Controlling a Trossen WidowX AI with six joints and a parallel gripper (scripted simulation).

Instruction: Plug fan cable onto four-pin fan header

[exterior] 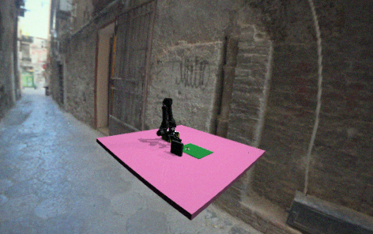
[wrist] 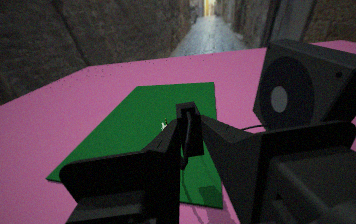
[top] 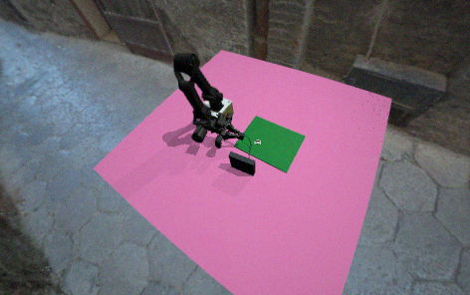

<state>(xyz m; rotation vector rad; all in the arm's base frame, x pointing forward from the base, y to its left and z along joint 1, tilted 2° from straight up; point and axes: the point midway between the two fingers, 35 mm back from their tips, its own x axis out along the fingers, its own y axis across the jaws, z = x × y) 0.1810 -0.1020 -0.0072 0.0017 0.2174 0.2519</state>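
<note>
Now: the black fan 8 cm ahead of my gripper tip, 11 cm to the right of it and 3 cm below it. Round my gripper tip: black plug: 1 cm below; then green board: 12 cm ahead, 9 cm to the left, 10 cm below.
</note>
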